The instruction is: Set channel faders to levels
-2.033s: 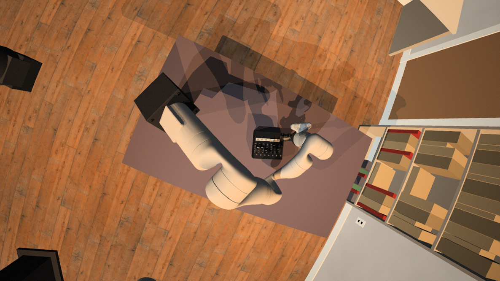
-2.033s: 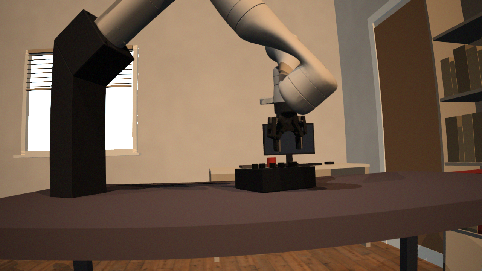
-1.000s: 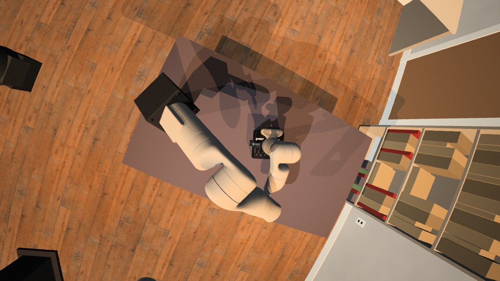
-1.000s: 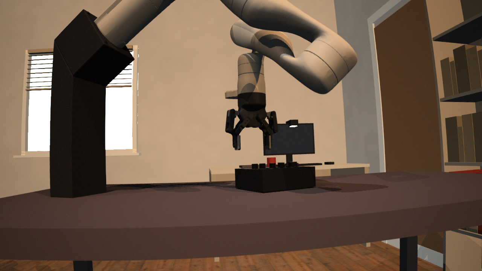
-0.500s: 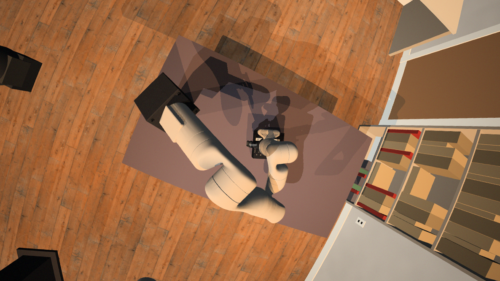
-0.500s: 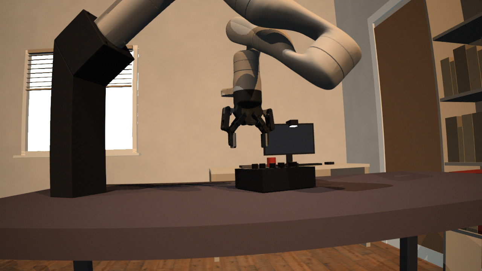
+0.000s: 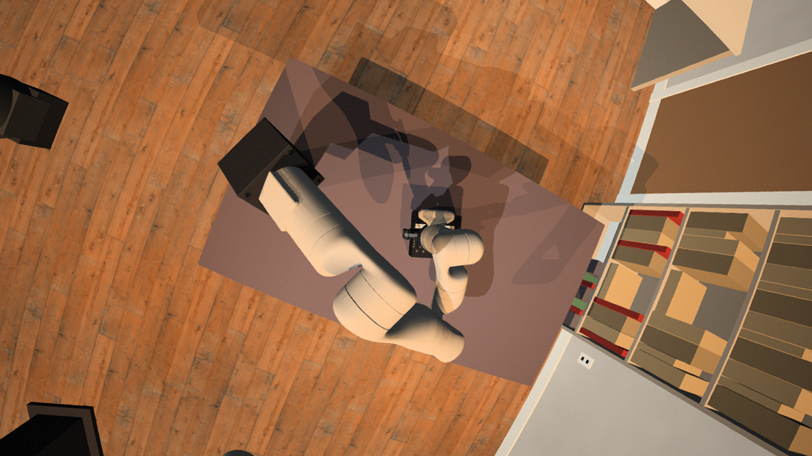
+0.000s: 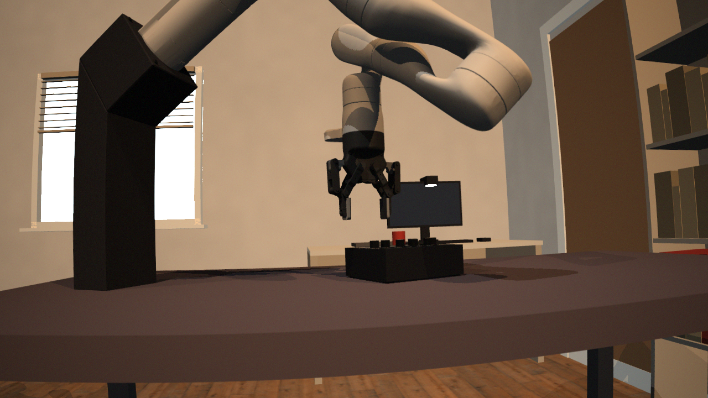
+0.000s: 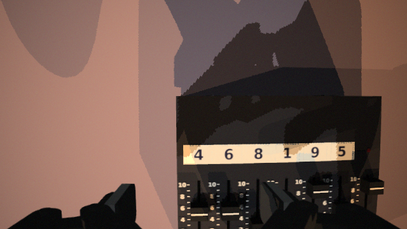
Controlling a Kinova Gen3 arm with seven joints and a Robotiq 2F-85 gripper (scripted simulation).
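Now: hand 20 mm to the left of the channel fader cap and 50 mm above it. Round my hand: channel 4 cap: 70 mm ahead, 50 mm to the right, 50 mm below; then channel 2 cap: 20 mm ahead, 20 mm to the right, 50 mm below; then channel 3 cap: 40 mm ahead, 40 mm to the right, 50 mm below.
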